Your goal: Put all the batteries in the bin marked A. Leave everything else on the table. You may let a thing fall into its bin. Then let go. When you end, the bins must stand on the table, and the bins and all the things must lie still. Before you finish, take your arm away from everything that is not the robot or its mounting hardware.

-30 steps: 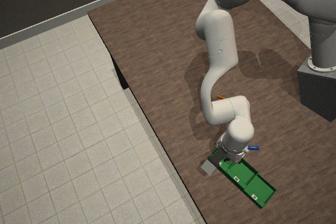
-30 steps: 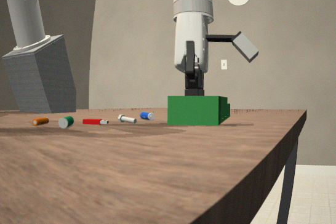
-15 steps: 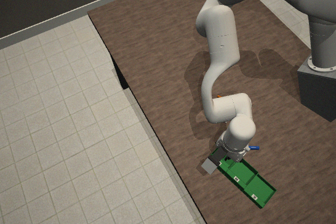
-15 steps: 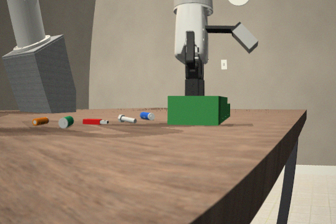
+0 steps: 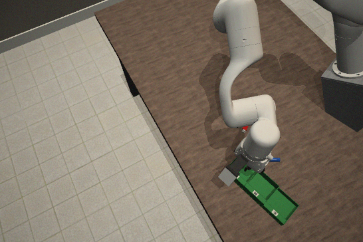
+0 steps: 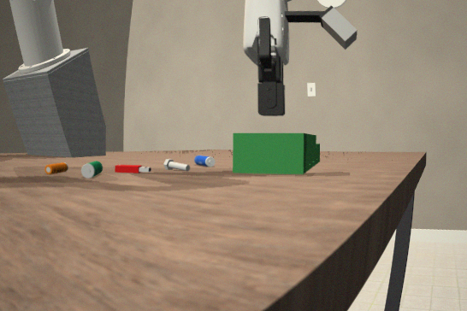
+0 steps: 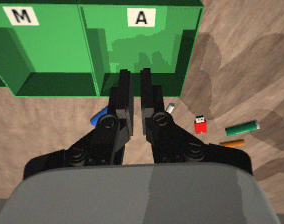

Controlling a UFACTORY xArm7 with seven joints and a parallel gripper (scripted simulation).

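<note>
Now: the green three-compartment bin 8 cm to the left of my hand, 7 cm below it and 1 cm behind it. The rest, counted from my hand: white bolt 10 cm behind, 8 cm below, 7 cm to the right; red usb stick 13 cm to the right, 11 cm behind, 9 cm below; blue battery 12 cm behind, 8 cm below, 2 cm to the left.
</note>
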